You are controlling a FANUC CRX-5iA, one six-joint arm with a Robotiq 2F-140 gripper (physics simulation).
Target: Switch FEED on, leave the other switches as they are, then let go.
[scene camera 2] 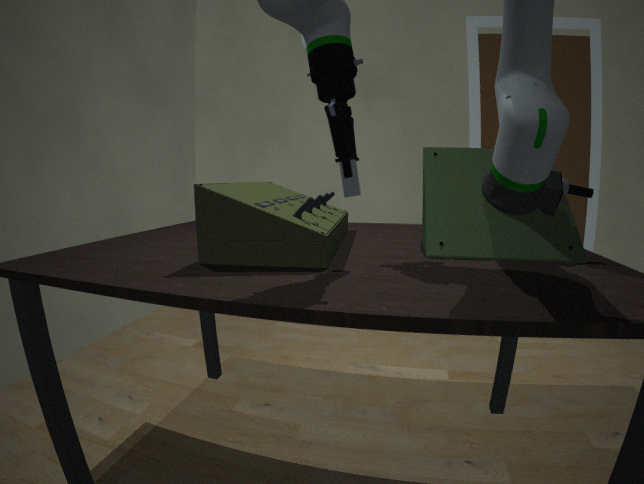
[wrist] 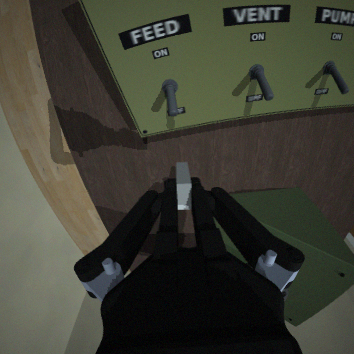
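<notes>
The sloped green switch box stands on the table. In the wrist view the FEED switch has its lever tilted down over its OFF label. The VENT switch and the PUMP switch also point down toward their OFF labels. My gripper is shut, its pads together with nothing between them. In the scene view it hangs above the box's low front edge, a little beyond the lever tips. In the wrist view it is below the FEED lever, apart from it.
A green angled block stands on the dark wooden table, with the arm's base mounted on it. Several levers stick up from the box's sloped face.
</notes>
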